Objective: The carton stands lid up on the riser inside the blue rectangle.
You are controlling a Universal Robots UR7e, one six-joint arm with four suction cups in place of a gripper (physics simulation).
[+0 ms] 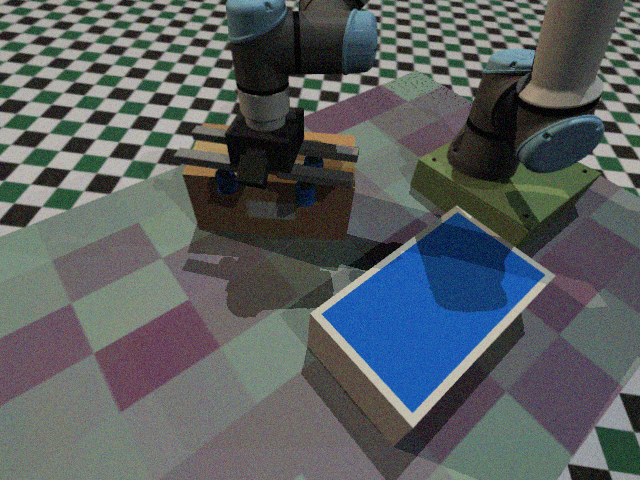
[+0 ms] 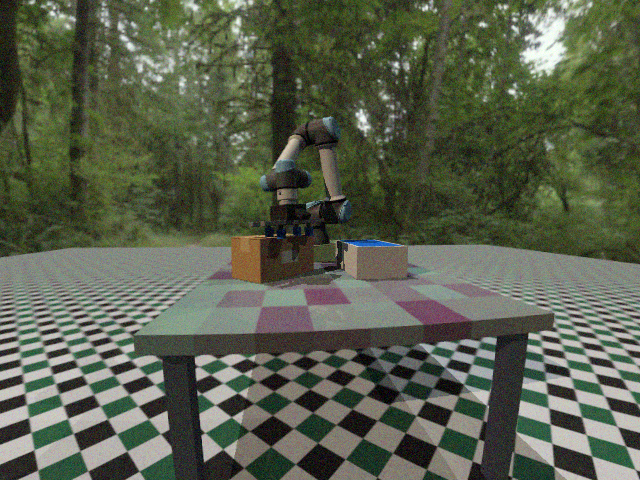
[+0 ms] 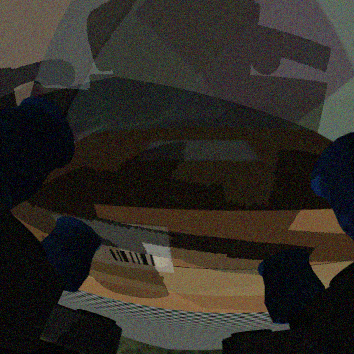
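A brown carton rests on the table at the back left, with a barcode label on its upper face. My suction gripper sits down on the carton's top. Its far blue cups rest on the top, and the near cups hang over the front edge. The riser stands to the right of the carton. The blue rectangle on its top has nothing on it.
The arm's base stands on a green plate behind the riser. The carton is close to the table's far left edge. The table top is patterned in green and purple patches.
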